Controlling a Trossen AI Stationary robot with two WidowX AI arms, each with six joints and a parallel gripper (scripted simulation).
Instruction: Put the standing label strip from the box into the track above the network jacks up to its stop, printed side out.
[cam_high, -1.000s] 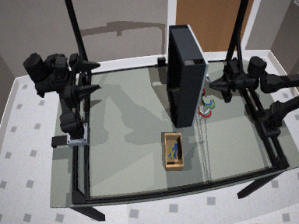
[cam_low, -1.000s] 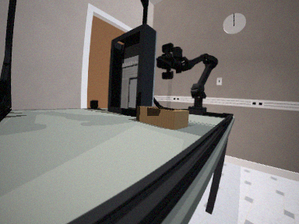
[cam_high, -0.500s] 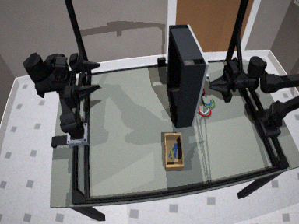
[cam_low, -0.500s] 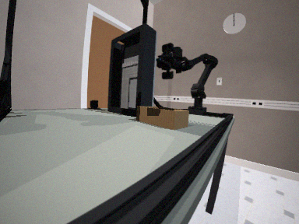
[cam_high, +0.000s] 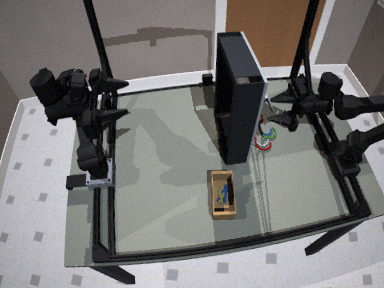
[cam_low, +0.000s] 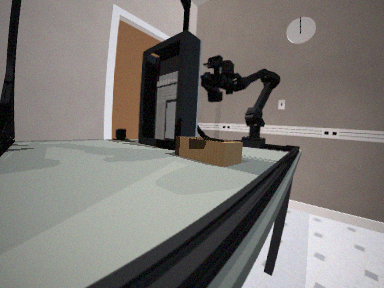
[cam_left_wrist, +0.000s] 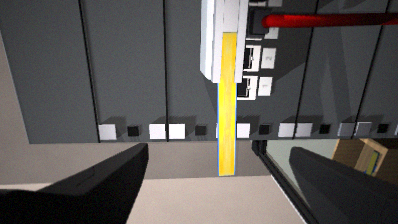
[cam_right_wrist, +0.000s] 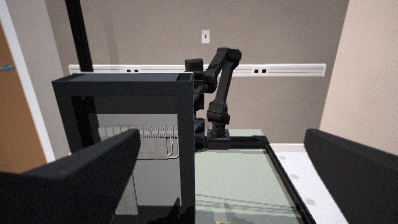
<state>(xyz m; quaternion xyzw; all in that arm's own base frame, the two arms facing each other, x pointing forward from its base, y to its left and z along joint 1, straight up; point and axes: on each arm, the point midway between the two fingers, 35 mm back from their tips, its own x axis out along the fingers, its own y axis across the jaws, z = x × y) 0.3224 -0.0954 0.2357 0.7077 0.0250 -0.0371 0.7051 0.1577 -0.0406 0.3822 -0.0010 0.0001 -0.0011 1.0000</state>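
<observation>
My left gripper is now 2 cm past the label strip and 3 cm to the left of it. The rest, counted from my left hand: box 15 cm ahead, 17 cm to the right, 27 cm below.
</observation>
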